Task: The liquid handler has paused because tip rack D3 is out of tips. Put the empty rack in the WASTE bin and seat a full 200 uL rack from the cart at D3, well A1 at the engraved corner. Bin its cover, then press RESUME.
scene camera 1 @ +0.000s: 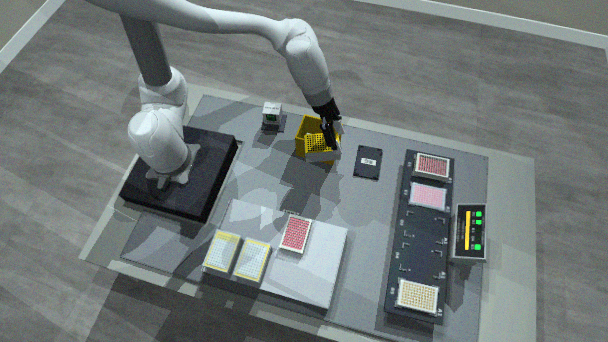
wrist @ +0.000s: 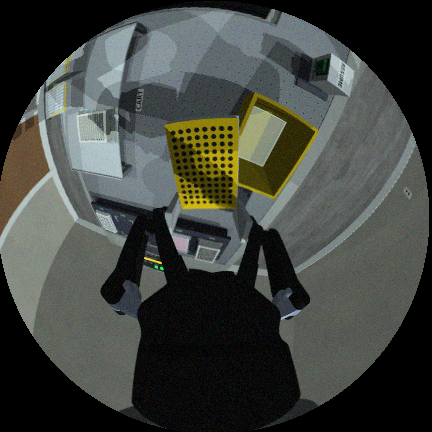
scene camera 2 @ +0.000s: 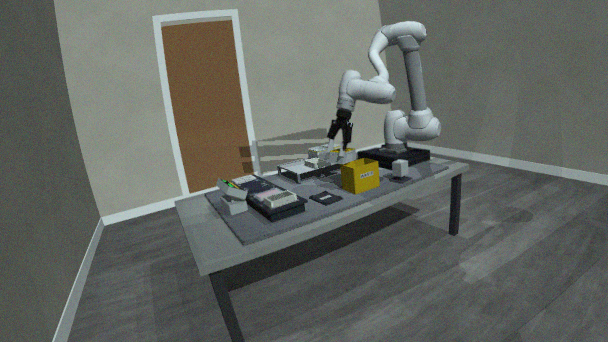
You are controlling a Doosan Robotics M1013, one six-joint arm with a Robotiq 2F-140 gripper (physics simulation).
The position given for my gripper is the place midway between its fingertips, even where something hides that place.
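Note:
There is a tan rack (scene camera 1: 416,296) here, and a yellow WASTE bin (wrist: 297,134) as well. I can also see a cart plate (wrist: 103,72) and a RESUME button box (wrist: 322,75). As for my own gripper (scene camera 1: 339,143), I see it too, and the wrist view has the gripper (wrist: 207,204) as well.

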